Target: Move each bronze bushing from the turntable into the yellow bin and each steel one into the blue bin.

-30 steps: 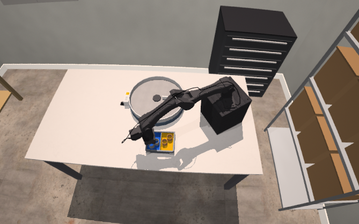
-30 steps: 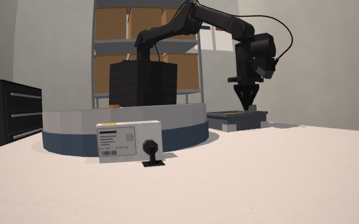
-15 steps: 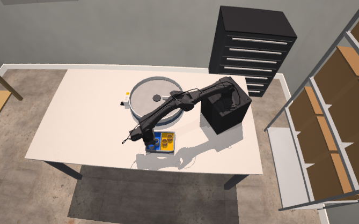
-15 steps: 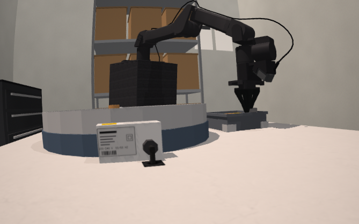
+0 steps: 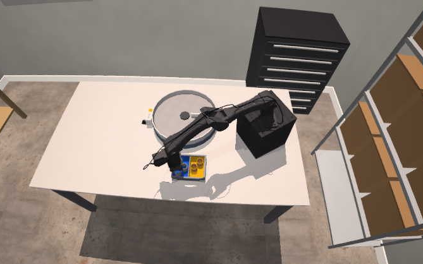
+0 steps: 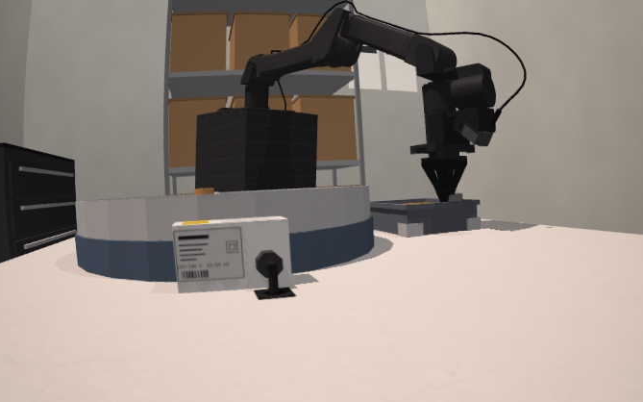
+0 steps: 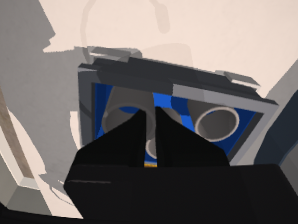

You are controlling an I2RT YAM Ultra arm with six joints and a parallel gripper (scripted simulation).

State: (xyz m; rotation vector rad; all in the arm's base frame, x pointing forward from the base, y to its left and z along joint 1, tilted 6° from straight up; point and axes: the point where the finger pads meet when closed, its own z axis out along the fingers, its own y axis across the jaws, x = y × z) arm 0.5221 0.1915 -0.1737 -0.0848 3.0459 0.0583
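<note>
Right now my hand is 40 mm above the blue bin, 20 mm to the left of it and 20 mm past it. Also, from my hand: yellow bin (110 mm behind, 40 mm below, 10 mm to the right); then round grey turntable (370 mm to the right, 50 mm behind).
</note>
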